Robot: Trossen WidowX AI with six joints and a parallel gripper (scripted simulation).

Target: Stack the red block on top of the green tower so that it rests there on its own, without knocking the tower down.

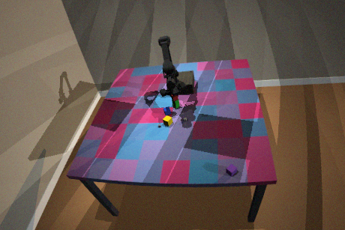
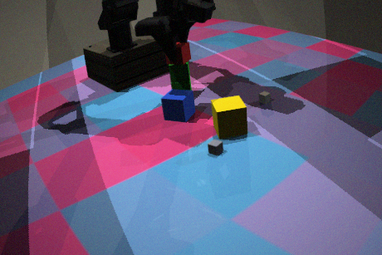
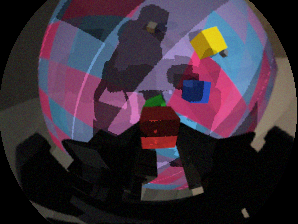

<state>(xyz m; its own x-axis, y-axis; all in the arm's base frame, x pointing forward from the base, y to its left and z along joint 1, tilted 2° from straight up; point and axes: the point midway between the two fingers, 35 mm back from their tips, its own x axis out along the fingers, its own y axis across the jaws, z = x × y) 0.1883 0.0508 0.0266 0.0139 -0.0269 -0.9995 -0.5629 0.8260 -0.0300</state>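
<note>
Right now my gripper tip is 10 mm below the red block. Also, from my gripper tip: blue block (80 mm ahead, 60 mm below, 50 mm to the right); then small white cube (140 mm ahead, 100 mm to the left, 70 mm below); then yellow block (180 mm ahead, 60 mm below, 20 mm to the right).
</note>
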